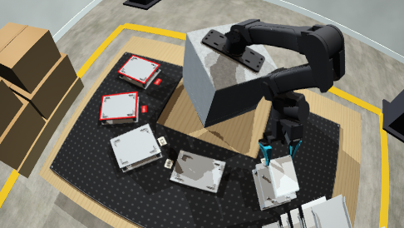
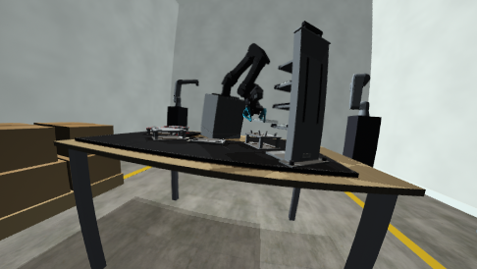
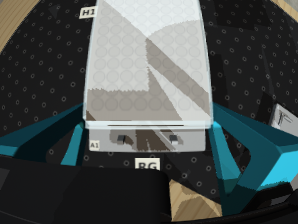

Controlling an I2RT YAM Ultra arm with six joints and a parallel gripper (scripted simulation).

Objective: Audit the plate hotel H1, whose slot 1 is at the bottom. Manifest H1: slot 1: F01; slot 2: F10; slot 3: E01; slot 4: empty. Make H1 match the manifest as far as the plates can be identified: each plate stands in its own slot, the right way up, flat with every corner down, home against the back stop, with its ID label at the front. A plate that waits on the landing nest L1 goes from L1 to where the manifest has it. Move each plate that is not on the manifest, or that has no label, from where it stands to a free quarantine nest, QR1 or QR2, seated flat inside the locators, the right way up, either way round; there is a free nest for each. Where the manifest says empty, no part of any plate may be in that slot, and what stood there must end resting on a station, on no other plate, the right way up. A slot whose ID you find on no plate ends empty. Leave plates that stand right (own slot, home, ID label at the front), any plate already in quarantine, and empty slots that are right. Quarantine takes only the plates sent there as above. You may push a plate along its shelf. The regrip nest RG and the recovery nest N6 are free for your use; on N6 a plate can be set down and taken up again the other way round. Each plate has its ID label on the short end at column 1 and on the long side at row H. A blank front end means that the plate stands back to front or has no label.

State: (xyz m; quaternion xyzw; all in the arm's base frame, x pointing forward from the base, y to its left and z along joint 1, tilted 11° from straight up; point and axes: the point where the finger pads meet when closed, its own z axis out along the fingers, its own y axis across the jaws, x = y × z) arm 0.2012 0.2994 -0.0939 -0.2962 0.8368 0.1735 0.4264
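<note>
Now: hand 4 cm short of the white plate and 4 cm to the right of it. From my hand the other things lie so: grey regrip nest 4 cm ahead, 4 cm to the left, 7 cm below; then H1 tag 8 cm ahead, 20 cm to the left, 13 cm below; then RG tag 4 cm behind, 3 cm to the right, 13 cm below.
</note>
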